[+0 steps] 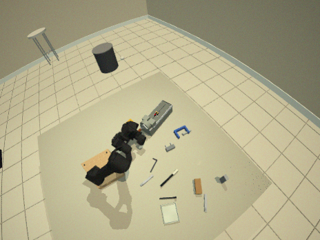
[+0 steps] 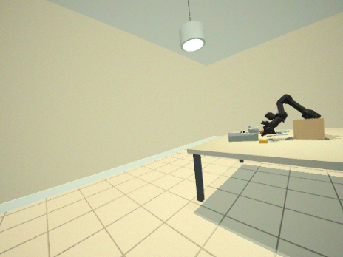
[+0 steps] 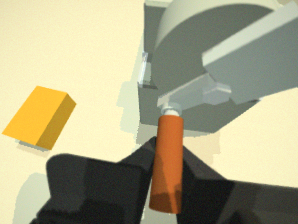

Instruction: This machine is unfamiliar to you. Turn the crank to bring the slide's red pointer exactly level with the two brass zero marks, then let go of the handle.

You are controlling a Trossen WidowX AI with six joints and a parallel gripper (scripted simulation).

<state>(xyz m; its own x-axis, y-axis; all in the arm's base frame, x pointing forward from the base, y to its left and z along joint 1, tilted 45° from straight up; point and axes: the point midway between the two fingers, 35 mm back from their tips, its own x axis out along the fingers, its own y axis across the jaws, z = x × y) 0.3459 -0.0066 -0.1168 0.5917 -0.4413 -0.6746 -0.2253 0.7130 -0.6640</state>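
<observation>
Now: gripper tip 14 cm short of the red pointer, 5 cm below it and 2 cm to the right of it. Also, from my gripper tip: grey clamp (20 cm to the right, 8 cm ahead, 3 cm below); then brown crank handle (3 cm above, 2 cm behind); then orange block (13 cm to the left, 2 cm below, 2 cm behind).
</observation>
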